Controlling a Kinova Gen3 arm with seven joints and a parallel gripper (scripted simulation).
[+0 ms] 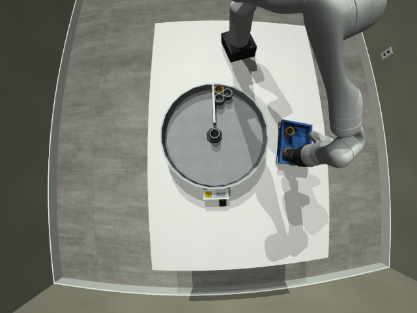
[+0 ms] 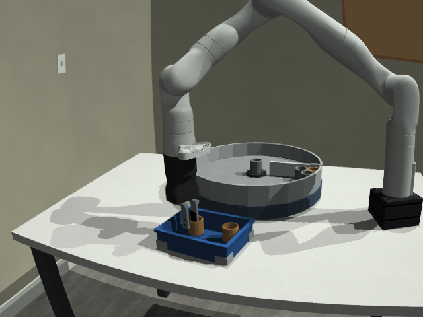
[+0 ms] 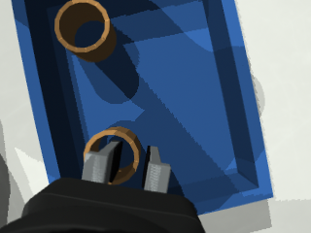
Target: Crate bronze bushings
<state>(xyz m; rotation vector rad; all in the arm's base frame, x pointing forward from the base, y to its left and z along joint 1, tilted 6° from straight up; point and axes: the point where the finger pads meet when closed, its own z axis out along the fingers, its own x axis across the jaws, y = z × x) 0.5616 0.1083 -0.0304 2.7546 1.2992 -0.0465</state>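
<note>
Right now my hand is 4 cm past the blue crate, 3 cm to the right of it and 2 cm above it. Also, from my hand: round turning table 14 cm behind, 31 cm to the right, 1 cm above.
</note>
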